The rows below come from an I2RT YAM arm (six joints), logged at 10 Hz.
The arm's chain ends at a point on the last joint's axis. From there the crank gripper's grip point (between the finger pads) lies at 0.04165 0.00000 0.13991 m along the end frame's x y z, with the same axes.
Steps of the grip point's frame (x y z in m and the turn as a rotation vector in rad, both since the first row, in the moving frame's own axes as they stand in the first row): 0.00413, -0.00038, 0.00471, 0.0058, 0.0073, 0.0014; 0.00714, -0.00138, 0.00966, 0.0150, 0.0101, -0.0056; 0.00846, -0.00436, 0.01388, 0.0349, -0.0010, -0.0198; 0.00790, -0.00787, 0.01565, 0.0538, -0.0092, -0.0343; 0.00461, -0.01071, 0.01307, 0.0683, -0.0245, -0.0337; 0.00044, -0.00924, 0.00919, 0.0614, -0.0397, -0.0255; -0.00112, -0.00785, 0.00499, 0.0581, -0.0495, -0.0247; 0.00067, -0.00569, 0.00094, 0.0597, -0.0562, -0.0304; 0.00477, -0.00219, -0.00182, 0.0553, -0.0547, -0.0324; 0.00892, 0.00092, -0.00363, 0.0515, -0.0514, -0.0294; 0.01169, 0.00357, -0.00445, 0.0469, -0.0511, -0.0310; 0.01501, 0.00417, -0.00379, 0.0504, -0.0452, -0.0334
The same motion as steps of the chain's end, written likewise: 0.00311, 0.00037, 0.00502, 0.0058, 0.0073, 0.0014; 0.00574, 0.00095, 0.01011, 0.0150, 0.0101, -0.0056; 0.00866, 0.00135, 0.01394, 0.0349, -0.0010, -0.0198; 0.00934, 0.00107, 0.01551, 0.0538, -0.0092, -0.0343; 0.00823, 0.00021, 0.01247, 0.0683, -0.0245, -0.0337; 0.00614, 0.00038, 0.00794, 0.0614, -0.0397, -0.0255; 0.00596, 0.00127, 0.00337, 0.0581, -0.0495, -0.0247; 0.00873, 0.00387, -0.00089, 0.0597, -0.0562, -0.0304; 0.01262, 0.00682, -0.00364, 0.0553, -0.0547, -0.0324; 0.01628, 0.00929, -0.00537, 0.0515, -0.0514, -0.0294; 0.01901, 0.01135, -0.00621, 0.0469, -0.0511, -0.0310; 0.02151, 0.01255, -0.00532, 0.0504, -0.0452, -0.0334
